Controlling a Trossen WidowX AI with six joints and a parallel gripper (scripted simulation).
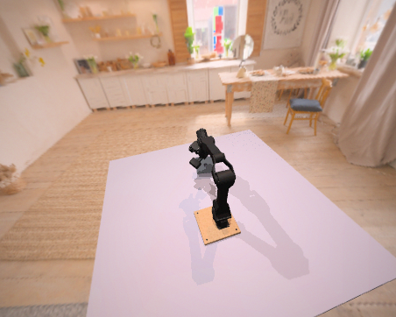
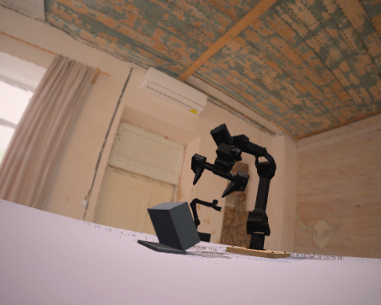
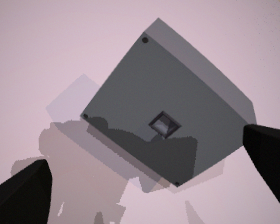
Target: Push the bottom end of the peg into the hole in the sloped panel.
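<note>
My gripper tip is 13 cm to the left of the red peg, 12 cm above it and 11 cm past it. Round my gripper tip: dark grey sloped panel (11 cm below, 7 cm ahead, 5 cm to the right).
</note>
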